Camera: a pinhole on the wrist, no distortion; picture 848 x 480 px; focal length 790.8 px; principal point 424.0 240.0 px. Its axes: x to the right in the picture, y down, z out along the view. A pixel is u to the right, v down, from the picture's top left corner.
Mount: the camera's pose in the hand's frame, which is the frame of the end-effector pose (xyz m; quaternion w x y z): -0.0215 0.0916 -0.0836 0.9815 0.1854 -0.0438 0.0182
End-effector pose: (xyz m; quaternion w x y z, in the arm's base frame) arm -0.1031 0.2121 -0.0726 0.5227 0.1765 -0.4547 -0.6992
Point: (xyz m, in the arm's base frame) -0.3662 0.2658 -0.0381
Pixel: 660.5 44.0
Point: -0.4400 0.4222 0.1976
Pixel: 537.7 438.5
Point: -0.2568 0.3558 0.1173
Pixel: 492.2 476.9
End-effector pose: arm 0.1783 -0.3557 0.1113 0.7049 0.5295 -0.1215 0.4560
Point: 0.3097 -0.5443 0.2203
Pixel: 643.3 233.5
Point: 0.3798 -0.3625 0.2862
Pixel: outside the picture
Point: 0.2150 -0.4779 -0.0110
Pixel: outside the picture
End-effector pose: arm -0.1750 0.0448 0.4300 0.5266 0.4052 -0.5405 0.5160
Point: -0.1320 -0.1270 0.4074
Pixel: 412.3 89.6
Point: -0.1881 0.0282 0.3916
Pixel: 365.6 15.9
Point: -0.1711 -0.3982 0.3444
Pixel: 328.1 321.8
